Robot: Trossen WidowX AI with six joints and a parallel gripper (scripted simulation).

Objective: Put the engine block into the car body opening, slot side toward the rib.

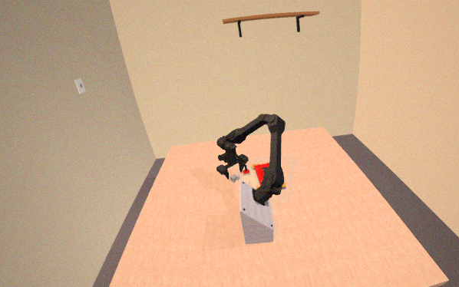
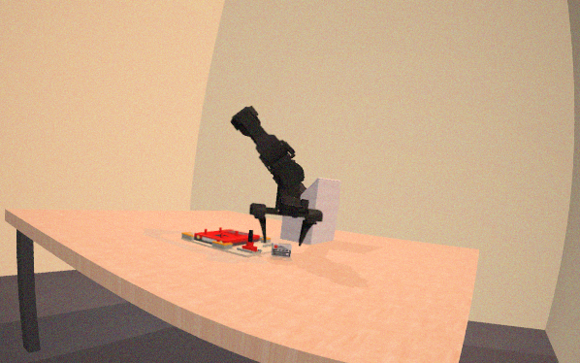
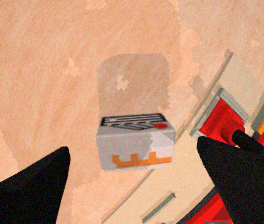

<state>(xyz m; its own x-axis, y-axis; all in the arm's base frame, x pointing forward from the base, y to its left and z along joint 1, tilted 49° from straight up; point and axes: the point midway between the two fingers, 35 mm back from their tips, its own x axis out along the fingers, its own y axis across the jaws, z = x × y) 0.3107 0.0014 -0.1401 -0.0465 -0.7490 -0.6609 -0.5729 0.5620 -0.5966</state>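
Right now the grey engine block is 20 mm below my gripper tip.
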